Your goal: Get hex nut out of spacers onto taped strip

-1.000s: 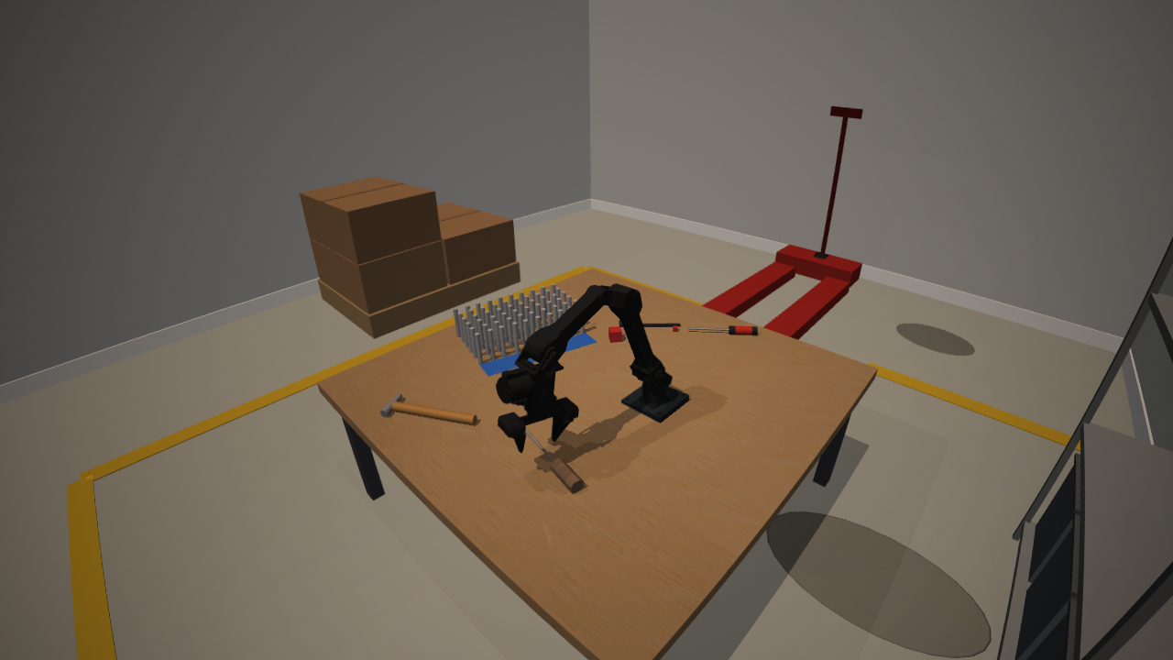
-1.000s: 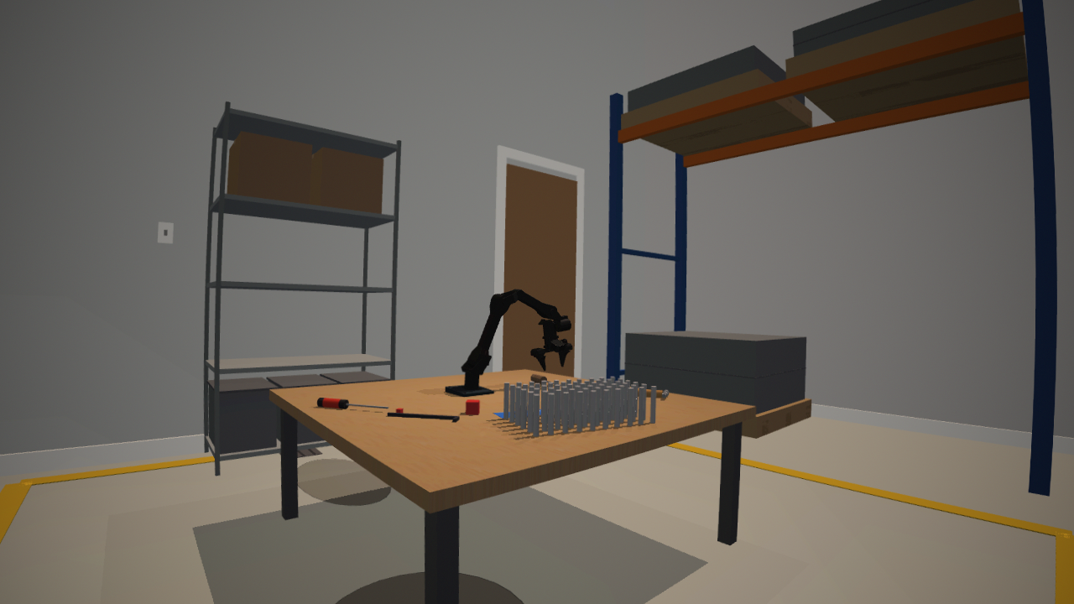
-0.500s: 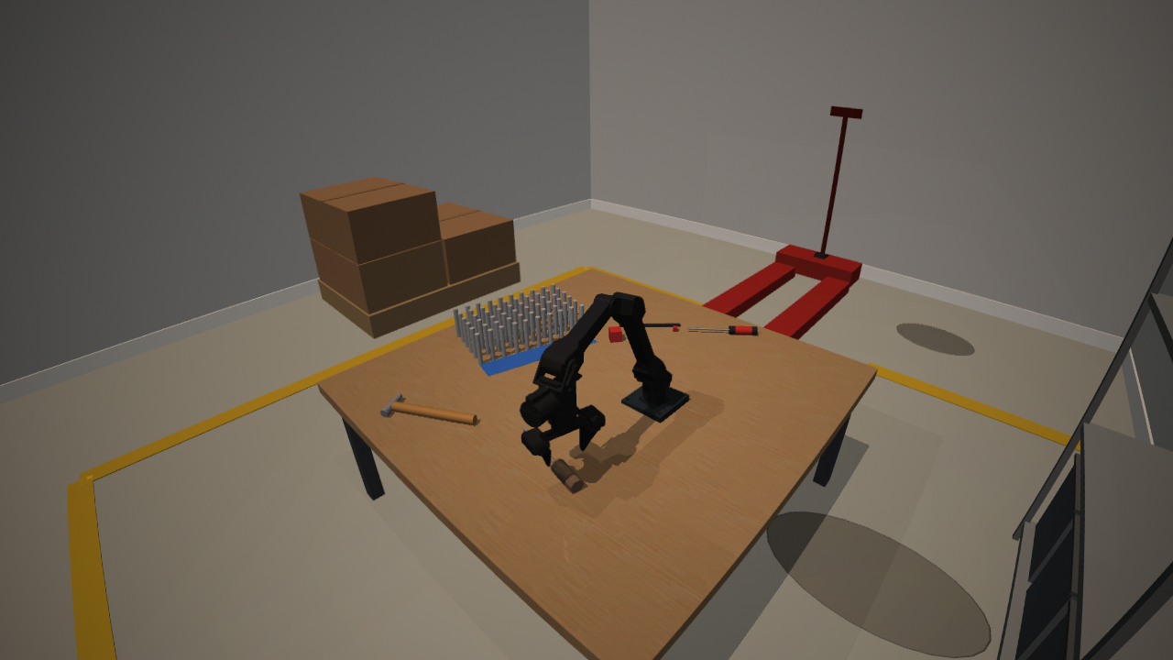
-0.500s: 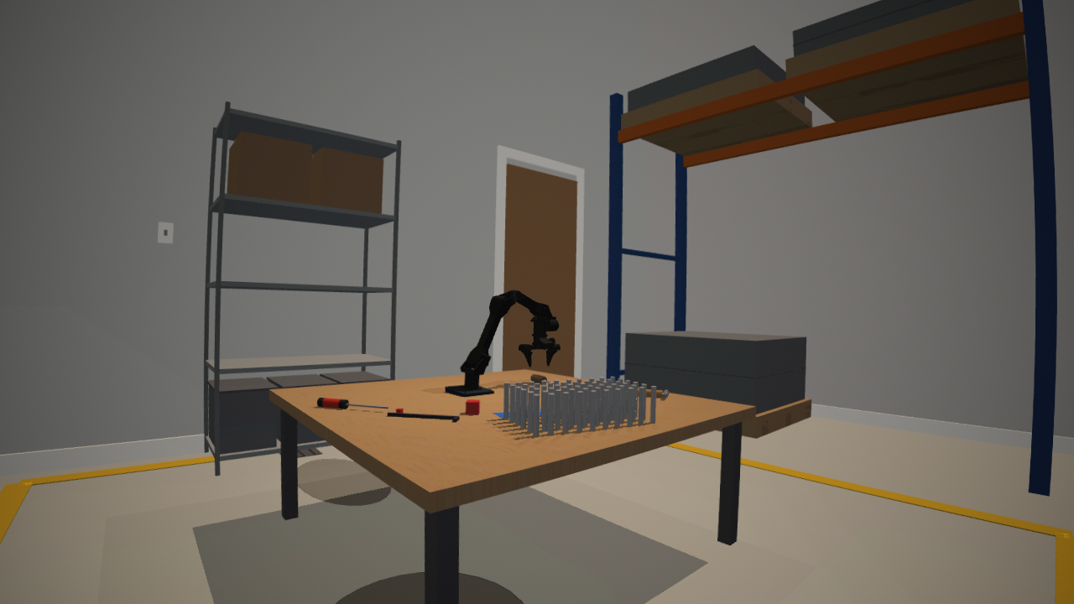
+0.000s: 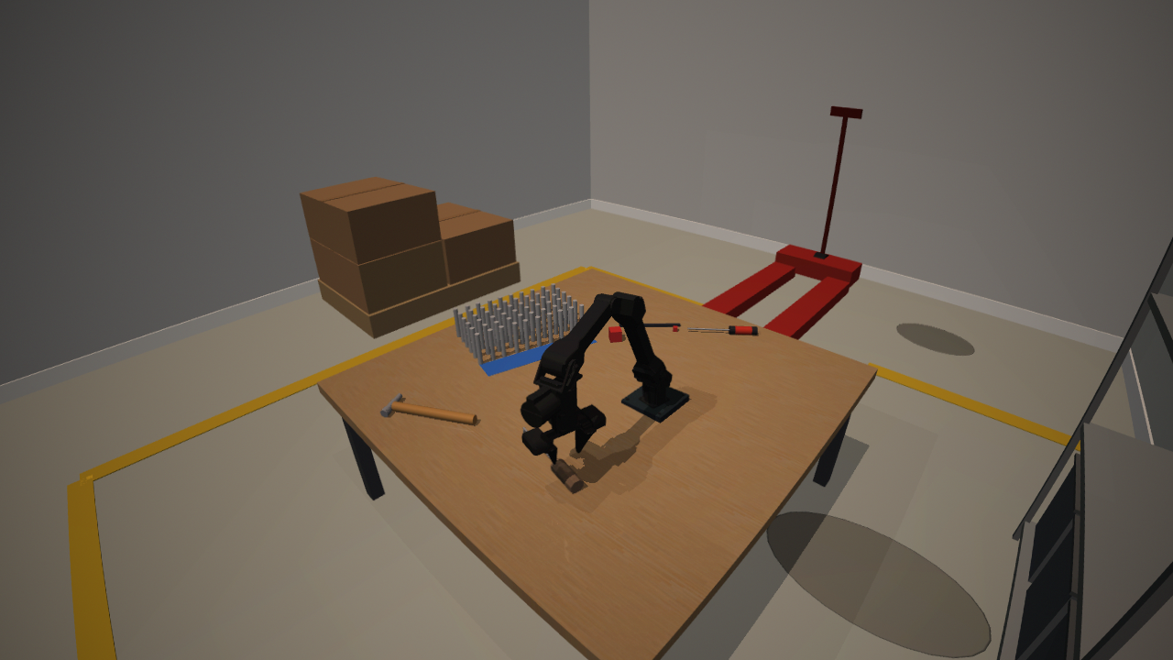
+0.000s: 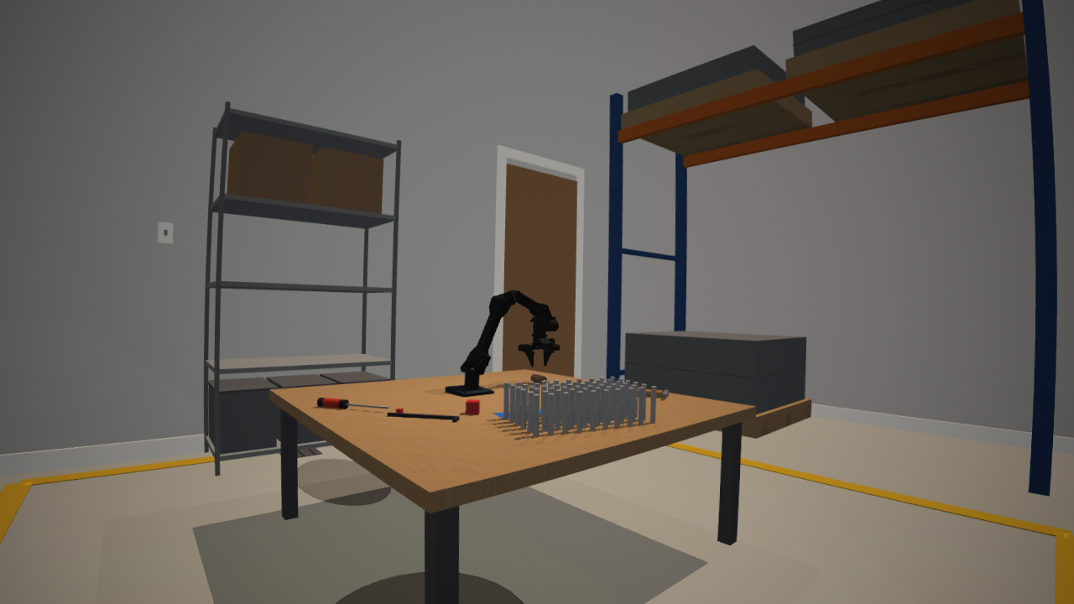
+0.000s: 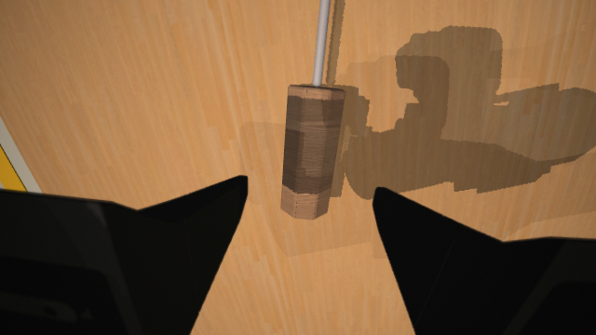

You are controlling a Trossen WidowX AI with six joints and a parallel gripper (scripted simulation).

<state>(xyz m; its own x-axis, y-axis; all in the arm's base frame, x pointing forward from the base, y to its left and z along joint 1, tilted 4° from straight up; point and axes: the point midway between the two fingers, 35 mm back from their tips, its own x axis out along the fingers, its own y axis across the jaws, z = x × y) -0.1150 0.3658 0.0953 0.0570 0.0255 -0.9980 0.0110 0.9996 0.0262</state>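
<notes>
My gripper tip is now 11 cm short of the hook tool and 6 cm above it. The rest, counted from my gripper tip: red cube: 51 cm to the right, 47 cm ahead, 5 cm below; then blue taped strip: 55 cm ahead, 25 cm to the right, 7 cm below; then hex nut: 72 cm ahead, 30 cm to the right, 7 cm below.
</notes>
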